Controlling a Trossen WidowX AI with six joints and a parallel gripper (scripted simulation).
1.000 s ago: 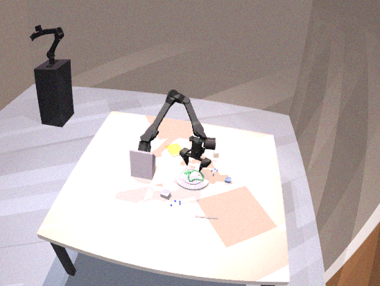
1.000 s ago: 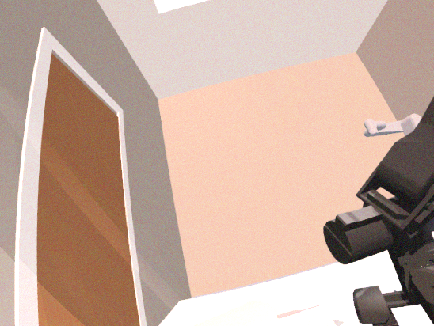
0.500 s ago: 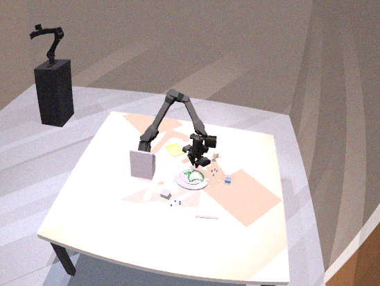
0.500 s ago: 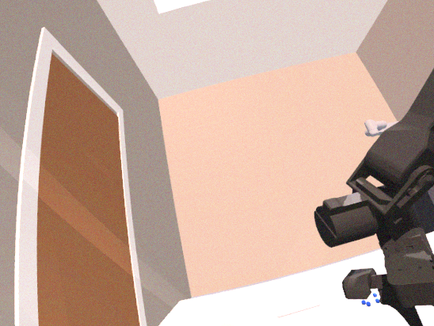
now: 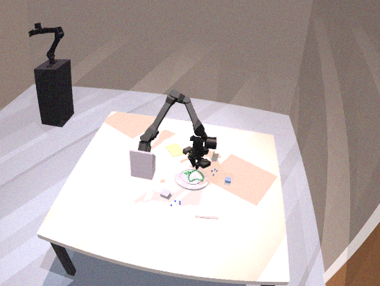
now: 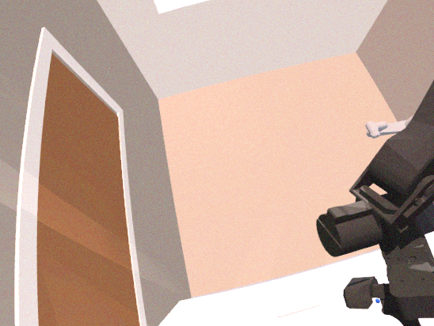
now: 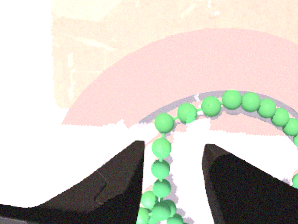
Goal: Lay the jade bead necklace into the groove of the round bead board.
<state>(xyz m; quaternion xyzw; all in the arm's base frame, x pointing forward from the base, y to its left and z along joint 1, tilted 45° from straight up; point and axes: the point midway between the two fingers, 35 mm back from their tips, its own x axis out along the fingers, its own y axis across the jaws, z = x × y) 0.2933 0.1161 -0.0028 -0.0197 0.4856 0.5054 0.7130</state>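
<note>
The round white bead board lies 6 cm to the right of my gripper tip, 2 cm below it and 1 cm behind it. The rest, counted from my gripper tip: yellow sheet (19 cm to the left, 15 cm behind, 3 cm below); then blue block (20 cm ahead, 3 cm to the right, 2 cm below); then cream block (19 cm to the left, 11 cm ahead, 1 cm below).
</note>
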